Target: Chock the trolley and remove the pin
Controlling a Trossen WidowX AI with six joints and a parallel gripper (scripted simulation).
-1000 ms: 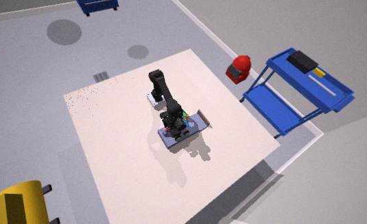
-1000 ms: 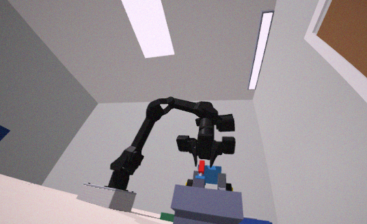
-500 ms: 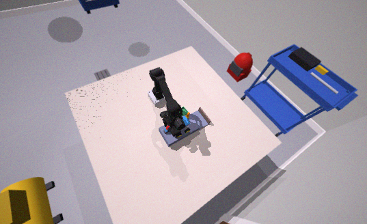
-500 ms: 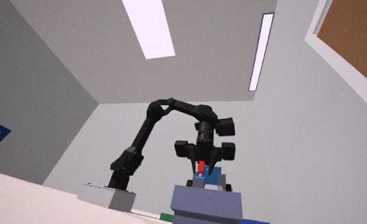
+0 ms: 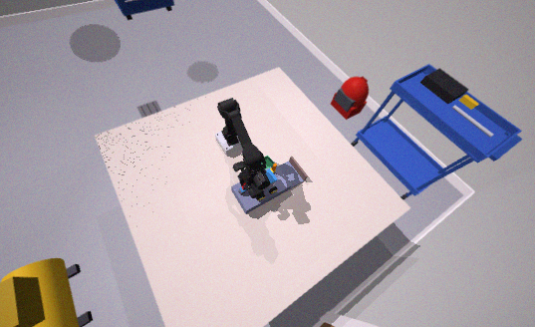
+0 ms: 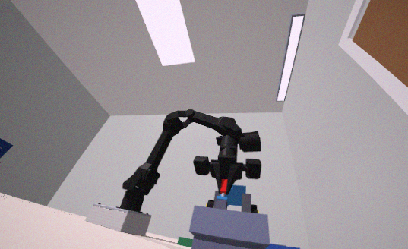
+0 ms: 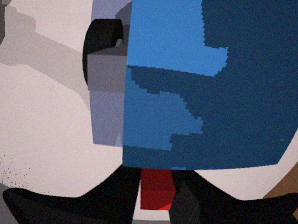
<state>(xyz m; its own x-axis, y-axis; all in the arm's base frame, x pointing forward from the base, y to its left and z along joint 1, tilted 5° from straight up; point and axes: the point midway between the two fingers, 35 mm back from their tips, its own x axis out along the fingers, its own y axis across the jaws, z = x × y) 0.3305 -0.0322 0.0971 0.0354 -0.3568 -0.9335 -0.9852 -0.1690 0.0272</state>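
Right now the yellow chock is 6 cm behind my gripper tip, 17 cm to the left of it and 4 cm below it. Round my gripper tip: blue trolley: 9 cm to the left, 2 cm below; then red-headed stop pin: right at my gripper tip; then ramp: 10 cm to the left, 8 cm below.
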